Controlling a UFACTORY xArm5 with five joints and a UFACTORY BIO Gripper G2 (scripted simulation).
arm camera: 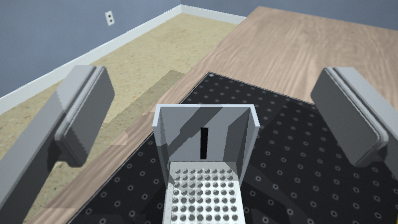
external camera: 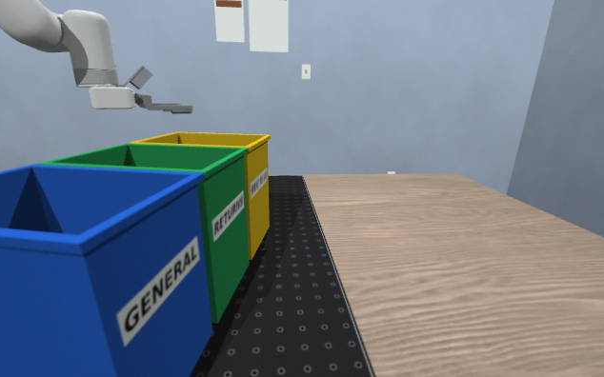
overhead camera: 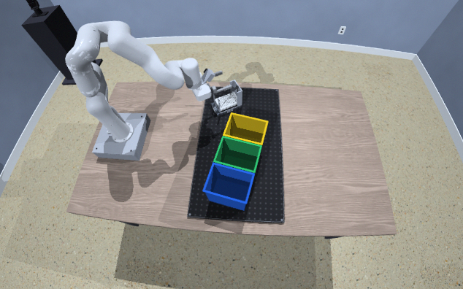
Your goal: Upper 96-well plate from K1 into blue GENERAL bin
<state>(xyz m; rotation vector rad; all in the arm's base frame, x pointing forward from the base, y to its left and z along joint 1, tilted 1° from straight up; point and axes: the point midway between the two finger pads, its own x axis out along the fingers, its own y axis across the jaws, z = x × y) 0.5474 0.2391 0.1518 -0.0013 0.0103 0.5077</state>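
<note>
My gripper is now 180 mm above the white 96-well plate, 20 mm short of it and 10 mm to the right of it. Round my hand: yellow bin: 260 mm to the right, 130 mm below, 120 mm ahead; then green returns bin: 390 mm to the right, 130 mm below, 100 mm ahead; then dark plate: 190 mm below, 20 mm ahead, 10 mm to the left.
</note>
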